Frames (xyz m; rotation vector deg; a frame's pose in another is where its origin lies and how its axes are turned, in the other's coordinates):
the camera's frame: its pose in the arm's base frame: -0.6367 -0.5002 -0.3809 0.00 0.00 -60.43
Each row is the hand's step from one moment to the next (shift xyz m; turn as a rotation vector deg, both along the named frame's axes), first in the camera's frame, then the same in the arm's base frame.
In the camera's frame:
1: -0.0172 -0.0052 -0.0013 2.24 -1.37 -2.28
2: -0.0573 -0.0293 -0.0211 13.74 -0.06 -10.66
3: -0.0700 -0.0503 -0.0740 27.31 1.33 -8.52
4: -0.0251 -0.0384 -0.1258 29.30 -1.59 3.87
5: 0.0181 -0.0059 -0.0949 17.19 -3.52 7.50
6: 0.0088 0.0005 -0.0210 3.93 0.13 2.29
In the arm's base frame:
1: -0.0130 0.0124 -0.0013 -0.09 -2.62 -2.28
2: -0.0538 0.0354 -0.0211 6.73 -11.98 -10.66
3: -0.0783 0.0361 -0.0740 14.63 -23.10 -8.52
4: -0.0458 0.0029 -0.1258 13.08 -26.27 3.87
5: 0.0038 -0.0187 -0.0949 5.42 -16.69 7.50
6: 0.0048 -0.0074 -0.0210 2.05 -3.35 2.29

